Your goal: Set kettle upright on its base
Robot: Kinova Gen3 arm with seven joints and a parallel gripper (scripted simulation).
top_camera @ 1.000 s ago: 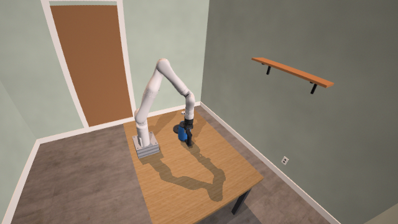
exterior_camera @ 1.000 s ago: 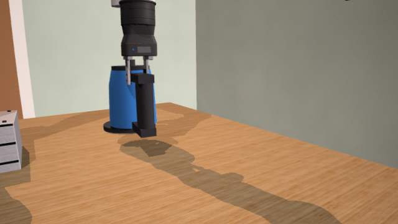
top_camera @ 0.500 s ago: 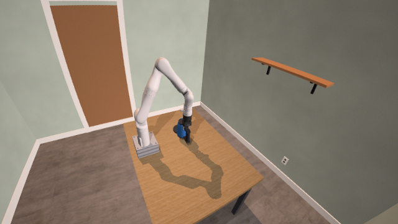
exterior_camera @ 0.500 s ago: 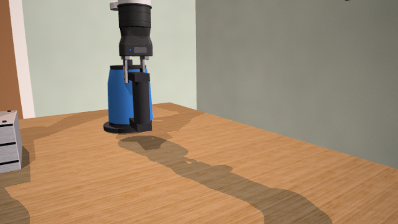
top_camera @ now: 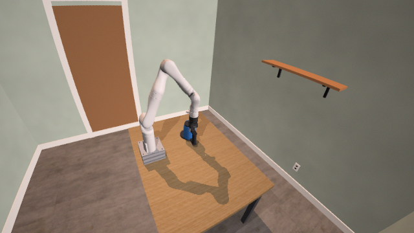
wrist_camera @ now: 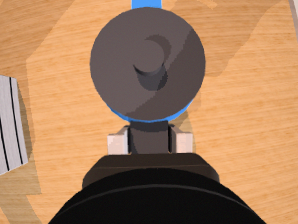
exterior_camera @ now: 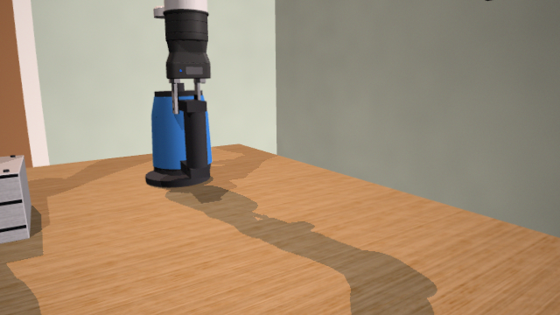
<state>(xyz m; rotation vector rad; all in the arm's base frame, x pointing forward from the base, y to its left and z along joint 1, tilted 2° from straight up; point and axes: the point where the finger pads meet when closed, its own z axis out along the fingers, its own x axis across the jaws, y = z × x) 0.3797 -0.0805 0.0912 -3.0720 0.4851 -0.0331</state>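
The blue kettle lies 5 cm below my hand, 3 cm to the left of it and 1 cm ahead of it. The rest, counted from my hand: round black base 17 cm below, 15 cm to the left, 5 cm ahead.
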